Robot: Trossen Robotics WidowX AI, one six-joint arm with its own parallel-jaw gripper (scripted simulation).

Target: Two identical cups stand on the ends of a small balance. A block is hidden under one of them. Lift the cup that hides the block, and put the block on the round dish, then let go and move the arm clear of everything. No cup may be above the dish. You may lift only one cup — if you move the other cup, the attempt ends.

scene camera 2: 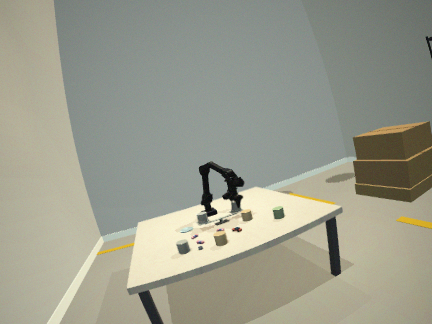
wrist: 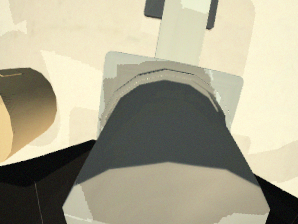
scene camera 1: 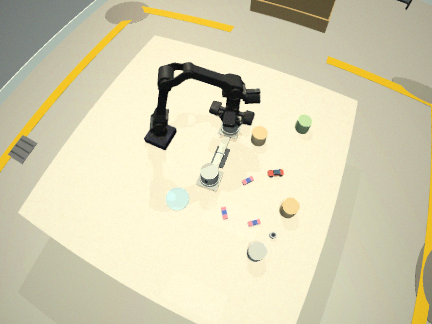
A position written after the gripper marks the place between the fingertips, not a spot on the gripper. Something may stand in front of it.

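Scene camera 1 shows the gripper point(scene camera 1: 230, 123), and the wrist view has the gripper point(wrist: 163, 159) in it too.
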